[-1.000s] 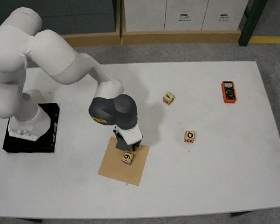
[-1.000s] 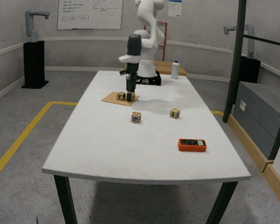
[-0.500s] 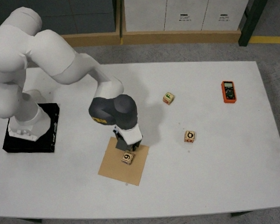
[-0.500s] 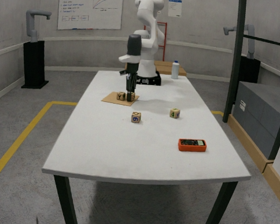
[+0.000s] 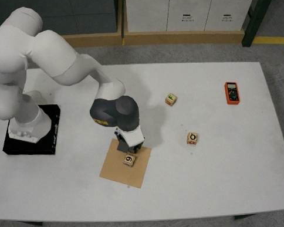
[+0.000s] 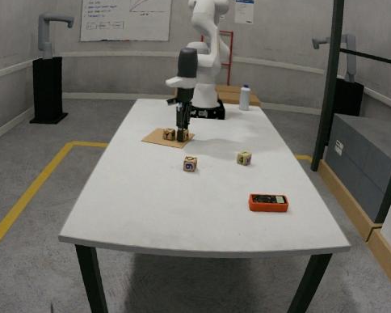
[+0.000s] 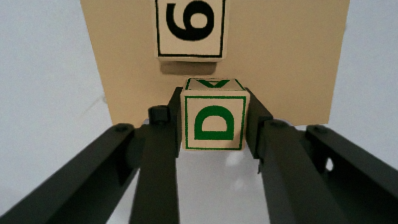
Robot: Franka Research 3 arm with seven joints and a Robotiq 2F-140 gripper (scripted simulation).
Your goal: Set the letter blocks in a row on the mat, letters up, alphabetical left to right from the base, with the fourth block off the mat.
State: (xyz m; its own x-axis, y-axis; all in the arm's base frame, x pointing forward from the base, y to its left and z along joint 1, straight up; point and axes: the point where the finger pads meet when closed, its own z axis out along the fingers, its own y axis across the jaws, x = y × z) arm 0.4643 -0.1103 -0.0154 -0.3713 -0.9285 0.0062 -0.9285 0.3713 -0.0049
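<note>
My hand is 1 cm above the block. The rest, counted from my hand: tan mat 3 cm behind, 6 cm to the right, 4 cm below; orange multimeter 55 cm ahead, 30 cm to the left, 2 cm below; white bottle 65 cm behind, 38 cm to the left, 4 cm above.
</note>
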